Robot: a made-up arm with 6 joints. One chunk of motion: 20 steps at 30 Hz.
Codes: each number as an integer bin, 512 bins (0 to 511) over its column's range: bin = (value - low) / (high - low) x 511, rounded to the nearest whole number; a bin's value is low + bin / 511 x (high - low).
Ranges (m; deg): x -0.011..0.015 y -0.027..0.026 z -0.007..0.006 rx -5..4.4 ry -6.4..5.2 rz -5.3..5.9
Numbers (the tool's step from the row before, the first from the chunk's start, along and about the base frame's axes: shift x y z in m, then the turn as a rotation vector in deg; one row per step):
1: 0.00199 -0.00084 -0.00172 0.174 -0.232 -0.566
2: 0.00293 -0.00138 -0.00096 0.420 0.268 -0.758
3: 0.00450 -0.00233 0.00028 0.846 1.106 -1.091
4: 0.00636 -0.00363 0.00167 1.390 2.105 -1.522
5: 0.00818 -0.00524 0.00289 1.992 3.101 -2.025
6: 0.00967 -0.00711 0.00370 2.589 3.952 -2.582
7: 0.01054 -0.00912 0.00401 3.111 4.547 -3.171
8: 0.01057 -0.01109 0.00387 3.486 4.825 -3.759
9: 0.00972 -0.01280 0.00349 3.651 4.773 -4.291
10: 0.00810 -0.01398 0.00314 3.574 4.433 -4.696
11: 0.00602 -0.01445 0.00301 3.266 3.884 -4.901
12: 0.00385 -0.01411 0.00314 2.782 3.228 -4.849
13: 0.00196 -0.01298 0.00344 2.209 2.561 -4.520
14: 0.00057 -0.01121 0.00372 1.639 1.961 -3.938
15: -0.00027 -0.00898 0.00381 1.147 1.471 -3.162
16: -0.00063 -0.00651 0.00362 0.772 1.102 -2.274
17: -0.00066 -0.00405 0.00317 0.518 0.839 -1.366
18: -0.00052 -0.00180 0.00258 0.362 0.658 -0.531
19: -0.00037 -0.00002 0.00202 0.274 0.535 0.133
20: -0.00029 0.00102 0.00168 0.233 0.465 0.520
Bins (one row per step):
1: 255 252 208 281 272 216
2: 274 247 237 295 294 207
3: 305 238 286 318 331 192
4: 341 225 341 347 375 172
5: 377 210 389 380 419 149
6: 406 192 421 413 456 124
7: 423 172 433 441 482 97
8: 424 153 427 461 494 70
9: 407 137 412 470 492 46
10: 375 126 399 466 477 28
11: 335 121 393 449 453 18
12: 292 124 399 423 424 21
13: 255 135 410 392 395 36
14: 227 152 421 361 368 62
15: 211 174 425 334 347 98
16: 204 198 417 314 330 138
17: 203 221 400 300 319 179
18: 206 243 377 291 311 218
19: 209 260 355 287 305 248
20: 210 270 341 284 302 266

